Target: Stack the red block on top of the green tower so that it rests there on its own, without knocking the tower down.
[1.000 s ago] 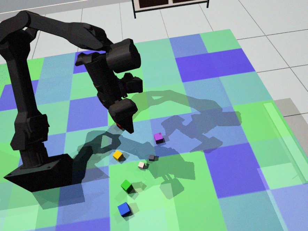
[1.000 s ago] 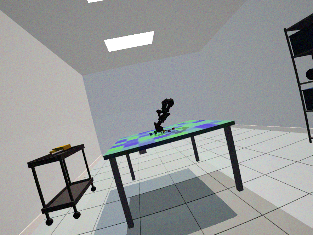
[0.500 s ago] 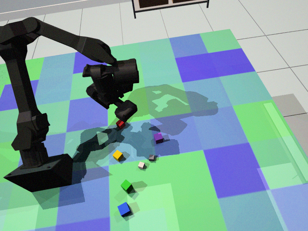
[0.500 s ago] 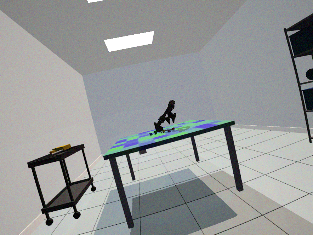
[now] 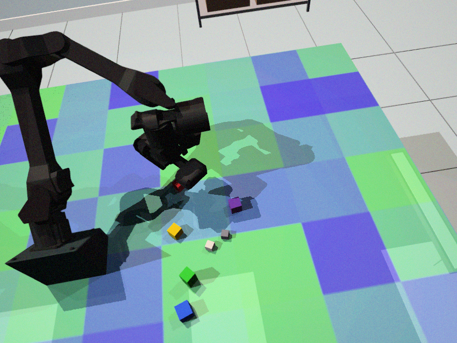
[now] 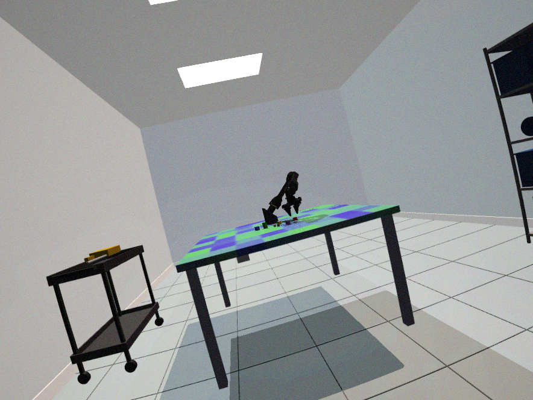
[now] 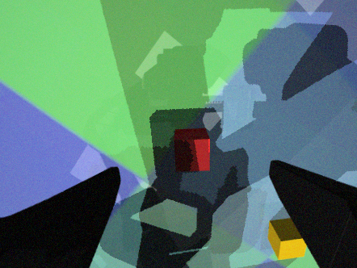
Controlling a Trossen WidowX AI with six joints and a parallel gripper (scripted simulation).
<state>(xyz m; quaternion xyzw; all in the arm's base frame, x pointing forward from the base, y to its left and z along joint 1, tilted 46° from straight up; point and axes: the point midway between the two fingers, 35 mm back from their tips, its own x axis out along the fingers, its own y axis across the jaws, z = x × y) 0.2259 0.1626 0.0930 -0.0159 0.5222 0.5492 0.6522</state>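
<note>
My gripper tip is now 3 cm above the red block. Round my gripper tip: purple block: 14 cm ahead, 7 cm to the right, 3 cm below; yellow block: 13 cm to the right, 3 cm below; grey block: 11 cm ahead, 14 cm to the right, 3 cm below.
</note>
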